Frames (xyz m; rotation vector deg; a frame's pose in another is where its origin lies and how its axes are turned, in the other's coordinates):
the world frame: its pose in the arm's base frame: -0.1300 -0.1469 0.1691 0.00 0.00 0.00
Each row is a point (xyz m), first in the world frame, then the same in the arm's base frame.
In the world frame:
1: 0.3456 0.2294 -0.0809
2: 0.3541 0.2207 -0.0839
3: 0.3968 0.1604 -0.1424
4: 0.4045 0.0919 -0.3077
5: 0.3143 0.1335 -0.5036
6: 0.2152 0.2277 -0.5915
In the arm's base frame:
1: 0.2156 0.0825 0.0882
2: 0.2241 0.0738 0.0852
3: 0.2668 0.0135 0.0267
4: 0.2745 -0.0550 -0.1386
5: 0.1843 -0.0134 -0.3345
6: 0.0852 0.0808 -0.4224

